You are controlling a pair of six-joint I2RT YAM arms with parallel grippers.
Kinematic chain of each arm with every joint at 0, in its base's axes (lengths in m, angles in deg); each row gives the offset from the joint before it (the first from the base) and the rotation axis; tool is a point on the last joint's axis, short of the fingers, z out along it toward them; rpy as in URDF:
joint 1: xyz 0 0 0.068 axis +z
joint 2: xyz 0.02 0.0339 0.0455 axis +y
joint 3: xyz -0.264 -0.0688 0 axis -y
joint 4: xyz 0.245 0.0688 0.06 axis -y
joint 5: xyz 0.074 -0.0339 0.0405 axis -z
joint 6: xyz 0.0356 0 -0.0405 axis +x
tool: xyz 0 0 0 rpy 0 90 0
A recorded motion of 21 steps. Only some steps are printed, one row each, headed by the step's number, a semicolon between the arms.
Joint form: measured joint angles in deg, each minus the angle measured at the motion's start. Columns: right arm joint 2, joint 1, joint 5, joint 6, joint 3, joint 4; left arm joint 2, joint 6, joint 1, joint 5, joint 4, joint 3.
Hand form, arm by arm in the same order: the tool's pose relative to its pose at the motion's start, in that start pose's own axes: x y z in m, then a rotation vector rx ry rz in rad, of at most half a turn. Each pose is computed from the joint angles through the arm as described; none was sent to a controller.
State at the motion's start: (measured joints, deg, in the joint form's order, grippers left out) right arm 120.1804 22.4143 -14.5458 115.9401 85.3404 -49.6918; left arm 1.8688 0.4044 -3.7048 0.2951 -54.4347 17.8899
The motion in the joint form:
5: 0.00 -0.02 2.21 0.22 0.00 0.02; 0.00 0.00 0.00 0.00 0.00 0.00
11: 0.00 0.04 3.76 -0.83 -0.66 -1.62; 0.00 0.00 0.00 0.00 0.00 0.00
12: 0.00 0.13 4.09 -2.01 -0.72 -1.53; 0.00 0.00 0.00 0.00 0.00 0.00
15: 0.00 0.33 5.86 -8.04 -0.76 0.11; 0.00 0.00 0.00 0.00 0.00 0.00
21: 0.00 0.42 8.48 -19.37 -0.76 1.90; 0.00 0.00 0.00 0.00 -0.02 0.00
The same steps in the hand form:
5: -0.0013 0.0007 -0.0001 -0.0173 -0.0345 0.0041; 0.0000 0.0000 0.0000 0.0000 0.0000 0.0000
11: -0.0049 -0.0039 0.0024 0.0069 -0.0760 -0.0064; 0.0000 0.0000 0.0000 0.0000 0.0000 0.0000
12: -0.0046 -0.0041 0.0028 0.0052 -0.0809 -0.0288; 0.0000 0.0000 0.0000 0.0000 0.0000 0.0000
15: -0.0032 -0.0016 0.0033 -0.0266 -0.0991 -0.1435; 0.0000 0.0000 0.0000 0.0000 0.0000 0.0000
21: -0.0026 0.0019 0.0032 -0.0591 -0.1369 -0.3482; 0.0000 0.0000 0.0000 0.0000 0.0003 0.0000

